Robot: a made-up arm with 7 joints. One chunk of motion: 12 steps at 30 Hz.
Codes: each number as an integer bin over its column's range. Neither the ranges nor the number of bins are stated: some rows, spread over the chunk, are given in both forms.
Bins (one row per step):
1: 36 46 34 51 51 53
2: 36 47 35 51 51 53
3: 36 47 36 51 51 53
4: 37 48 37 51 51 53
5: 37 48 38 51 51 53
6: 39 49 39 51 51 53
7: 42 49 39 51 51 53
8: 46 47 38 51 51 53
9: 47 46 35 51 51 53
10: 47 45 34 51 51 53
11: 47 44 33 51 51 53
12: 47 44 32 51 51 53
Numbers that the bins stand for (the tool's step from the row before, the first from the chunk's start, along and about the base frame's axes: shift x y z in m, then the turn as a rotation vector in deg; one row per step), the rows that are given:
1: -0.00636 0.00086 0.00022 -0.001 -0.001 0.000
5: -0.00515 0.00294 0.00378 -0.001 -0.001 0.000
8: 0.00576 0.00190 0.00378 -0.001 -0.001 0.000
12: 0.00697 -0.00122 -0.00156 -0.001 -0.001 0.000
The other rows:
2: -0.00636 0.00190 0.00111 -0.001 -0.001 0.000
3: -0.00636 0.00190 0.00200 -0.001 -0.001 0.000
4: -0.00515 0.00294 0.00289 -0.001 -0.001 0.000
6: -0.00273 0.00398 0.00467 -0.001 -0.001 0.000
7: 0.00091 0.00398 0.00467 -0.001 -0.001 0.000
9: 0.00697 0.00086 0.00111 -0.001 -0.001 0.000
10: 0.00697 -0.00018 0.00022 -0.001 -0.001 0.000
11: 0.00697 -0.00122 -0.00067 -0.001 -0.001 0.000

